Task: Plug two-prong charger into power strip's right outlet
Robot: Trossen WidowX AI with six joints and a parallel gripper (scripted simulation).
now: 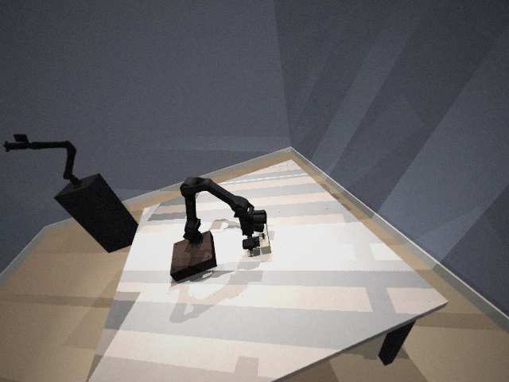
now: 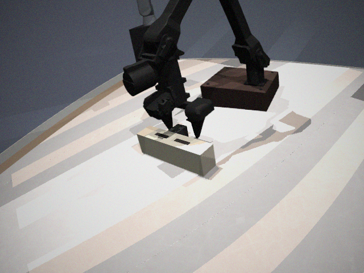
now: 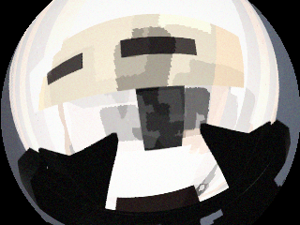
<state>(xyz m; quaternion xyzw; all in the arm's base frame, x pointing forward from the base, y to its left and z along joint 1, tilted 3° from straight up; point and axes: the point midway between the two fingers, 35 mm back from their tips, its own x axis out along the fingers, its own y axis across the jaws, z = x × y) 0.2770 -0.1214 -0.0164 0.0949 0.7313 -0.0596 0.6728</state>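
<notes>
Now: the two-prong charger 4 cm ahead of my gripper tip, 1 cm to the right of it and 1 cm above it.
</notes>
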